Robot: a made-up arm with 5 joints.
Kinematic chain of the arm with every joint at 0, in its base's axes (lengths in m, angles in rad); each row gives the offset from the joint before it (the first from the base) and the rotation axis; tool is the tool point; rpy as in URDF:
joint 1: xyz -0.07 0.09 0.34 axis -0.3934 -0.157 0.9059
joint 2: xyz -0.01 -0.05 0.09 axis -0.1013 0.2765 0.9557
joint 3: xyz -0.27 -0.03 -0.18 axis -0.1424 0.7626 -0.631
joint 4: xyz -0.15 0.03 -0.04 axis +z
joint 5: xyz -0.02 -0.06 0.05 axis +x
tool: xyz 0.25 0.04 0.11 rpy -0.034 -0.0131 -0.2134
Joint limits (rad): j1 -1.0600..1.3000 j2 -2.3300..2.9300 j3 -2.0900..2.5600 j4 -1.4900..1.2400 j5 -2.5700..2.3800
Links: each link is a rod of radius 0.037 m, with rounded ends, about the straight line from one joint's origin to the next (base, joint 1, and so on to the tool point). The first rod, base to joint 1, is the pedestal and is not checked.
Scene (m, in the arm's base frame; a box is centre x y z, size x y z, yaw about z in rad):
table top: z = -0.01
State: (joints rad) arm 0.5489 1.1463 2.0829 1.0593 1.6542
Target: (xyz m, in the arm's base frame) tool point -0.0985 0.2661 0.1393
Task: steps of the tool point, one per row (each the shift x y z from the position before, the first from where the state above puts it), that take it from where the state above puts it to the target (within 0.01 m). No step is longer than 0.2 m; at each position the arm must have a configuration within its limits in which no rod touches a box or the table.
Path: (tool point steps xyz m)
1: -0.1596 0.0405 -0.0730
2: -0.1171 0.1098 -0.0521
3: -0.0517 0.1451 -0.0244
4: 0.0181 0.1409 0.0018
5: 0.0741 0.1024 0.0193
6: 0.1027 0.0433 0.0248

